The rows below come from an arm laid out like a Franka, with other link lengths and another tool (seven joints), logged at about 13 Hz.
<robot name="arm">
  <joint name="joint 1" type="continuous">
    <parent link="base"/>
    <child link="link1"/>
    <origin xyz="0 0 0.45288"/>
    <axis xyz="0 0 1"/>
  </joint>
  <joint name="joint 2" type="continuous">
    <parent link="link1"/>
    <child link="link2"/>
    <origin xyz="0 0 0"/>
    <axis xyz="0 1 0"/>
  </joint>
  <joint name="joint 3" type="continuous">
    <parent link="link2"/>
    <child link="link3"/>
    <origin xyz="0 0 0.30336"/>
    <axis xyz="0 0 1"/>
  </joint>
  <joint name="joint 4" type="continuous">
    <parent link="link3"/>
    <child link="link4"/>
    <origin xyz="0.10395 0 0"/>
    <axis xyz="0 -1 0"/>
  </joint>
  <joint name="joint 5" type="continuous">
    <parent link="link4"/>
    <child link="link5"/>
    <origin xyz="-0.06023 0 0.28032"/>
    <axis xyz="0 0 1"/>
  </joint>
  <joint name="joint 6" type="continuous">
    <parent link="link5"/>
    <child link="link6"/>
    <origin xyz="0 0 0"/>
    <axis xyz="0 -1 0"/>
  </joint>
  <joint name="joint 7" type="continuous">
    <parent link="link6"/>
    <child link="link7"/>
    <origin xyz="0.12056 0 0"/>
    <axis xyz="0 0 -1"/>
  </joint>
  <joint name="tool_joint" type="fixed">
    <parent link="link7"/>
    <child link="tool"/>
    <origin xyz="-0.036 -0.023 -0.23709" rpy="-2.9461 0 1.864"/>
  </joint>
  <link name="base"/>
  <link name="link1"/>
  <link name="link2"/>
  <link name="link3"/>
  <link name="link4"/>
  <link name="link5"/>
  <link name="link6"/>
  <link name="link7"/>
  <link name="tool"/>
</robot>
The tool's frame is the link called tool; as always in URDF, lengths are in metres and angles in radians. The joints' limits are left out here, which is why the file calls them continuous.
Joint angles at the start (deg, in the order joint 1, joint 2, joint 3, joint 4, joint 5, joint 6, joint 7): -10.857, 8.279, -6.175, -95.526, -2.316, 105.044, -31.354
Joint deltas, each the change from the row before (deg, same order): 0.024, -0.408, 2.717, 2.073, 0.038, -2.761, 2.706; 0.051, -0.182, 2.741, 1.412, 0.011, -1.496, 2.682; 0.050, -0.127, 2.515, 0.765, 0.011, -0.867, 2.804; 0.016, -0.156, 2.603, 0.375, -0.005, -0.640, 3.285; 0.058, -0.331, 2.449, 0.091, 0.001, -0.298, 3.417; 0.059, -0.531, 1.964, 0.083, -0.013, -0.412, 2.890; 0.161, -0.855, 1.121, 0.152, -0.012, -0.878, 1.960; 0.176, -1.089, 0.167, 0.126, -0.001, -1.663, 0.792
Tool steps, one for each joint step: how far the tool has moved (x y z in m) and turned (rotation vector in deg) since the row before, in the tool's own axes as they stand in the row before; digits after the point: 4 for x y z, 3 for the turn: 0.0189, 0.0139, -0.0167, -0.231, 0.468, 0.022; 0.0186, 0.0159, -0.0127, -0.444, 0.155, -0.041; 0.0182, 0.0143, -0.0085, -0.348, 0.261, 0.261; 0.0201, 0.0136, -0.0063, -0.223, 0.426, 0.645; 0.0202, 0.0118, -0.0063, -0.364, 0.317, 0.905; 0.0175, 0.0074, -0.0068, -0.332, 0.188, 0.880; 0.0128, 0.0009, -0.0080, -0.141, 0.053, 0.711; 0.0069, -0.0069, -0.0068, 0.483, 0.153, 0.456
